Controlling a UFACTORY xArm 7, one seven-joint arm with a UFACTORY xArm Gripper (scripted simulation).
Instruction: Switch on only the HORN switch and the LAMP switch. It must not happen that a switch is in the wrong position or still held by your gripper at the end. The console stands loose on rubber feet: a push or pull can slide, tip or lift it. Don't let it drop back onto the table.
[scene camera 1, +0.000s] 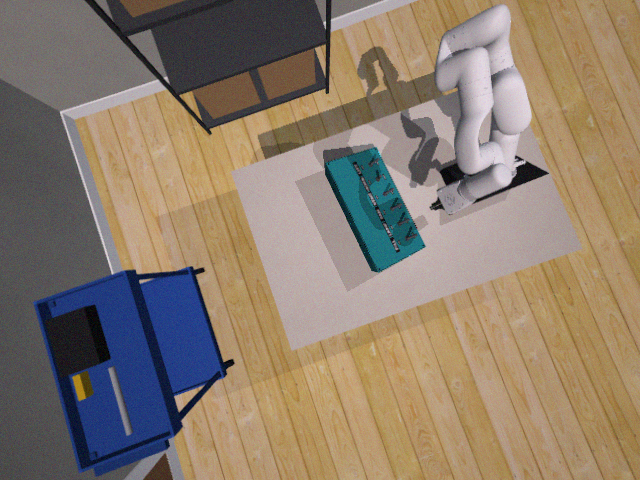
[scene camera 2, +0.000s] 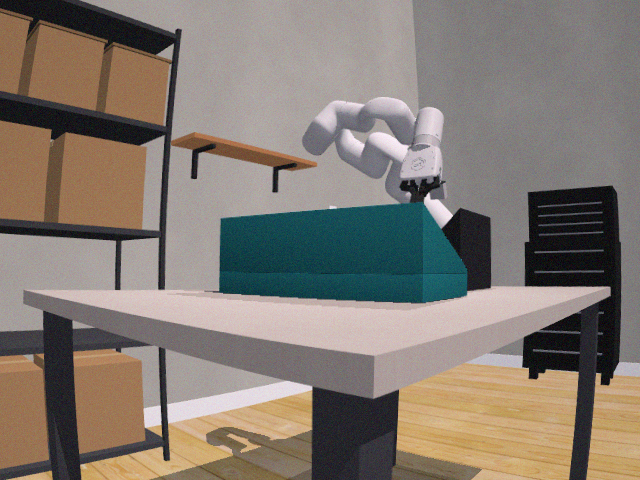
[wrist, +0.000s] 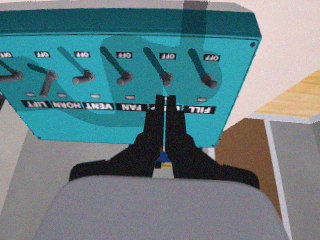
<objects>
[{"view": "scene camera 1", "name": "teal console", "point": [372, 205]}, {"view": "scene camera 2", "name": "my gripper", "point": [415, 208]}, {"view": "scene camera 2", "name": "teal console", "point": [390, 253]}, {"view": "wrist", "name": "my gripper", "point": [165, 108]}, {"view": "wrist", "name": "teal console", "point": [143, 50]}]
</objects>
